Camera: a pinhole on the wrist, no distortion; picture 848 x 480 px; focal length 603.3 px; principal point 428.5 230.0 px. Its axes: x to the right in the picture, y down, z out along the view. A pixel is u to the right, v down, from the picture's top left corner.
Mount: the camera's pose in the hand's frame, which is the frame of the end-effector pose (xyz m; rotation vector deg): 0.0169 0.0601 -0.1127 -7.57 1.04 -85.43
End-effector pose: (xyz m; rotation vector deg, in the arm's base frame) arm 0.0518 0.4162 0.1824 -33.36 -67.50 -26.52
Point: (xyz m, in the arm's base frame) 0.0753 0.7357 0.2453
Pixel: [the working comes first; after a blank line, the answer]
In the camera's frame: -0.1614 0.0207 0.3337

136.7 267.4
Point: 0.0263 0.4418 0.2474
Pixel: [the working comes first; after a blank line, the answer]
In the camera's frame: 0.0819 0.0139 0.1617

733.9 281.8
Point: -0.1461 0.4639 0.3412
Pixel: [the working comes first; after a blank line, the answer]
In the camera's frame: 0.2017 0.0223 0.3185

810.7 272.3
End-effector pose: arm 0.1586 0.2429 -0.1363 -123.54 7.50 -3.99
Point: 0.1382 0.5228 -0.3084
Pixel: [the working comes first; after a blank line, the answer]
In the camera's frame: 0.0940 -0.1189 0.4221

562.9 60.0
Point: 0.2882 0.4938 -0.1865
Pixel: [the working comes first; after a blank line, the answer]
In the camera's frame: 0.1960 0.0328 0.3530

763.5 286.1
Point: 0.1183 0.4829 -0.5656
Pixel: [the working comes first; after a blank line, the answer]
In the camera's frame: -0.1356 -0.1268 0.5460

278.6 89.8
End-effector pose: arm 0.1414 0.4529 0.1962 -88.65 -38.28 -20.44
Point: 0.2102 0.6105 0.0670
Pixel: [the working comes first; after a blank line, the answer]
In the camera's frame: -0.0694 -0.0298 0.2726

274.8 164.1
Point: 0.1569 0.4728 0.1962
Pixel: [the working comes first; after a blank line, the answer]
In the camera's frame: 0.0589 -0.0175 0.1247

713.5 145.3
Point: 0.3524 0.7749 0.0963
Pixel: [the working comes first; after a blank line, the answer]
In the camera's frame: -0.1132 0.1209 0.4258

268.1 401.4
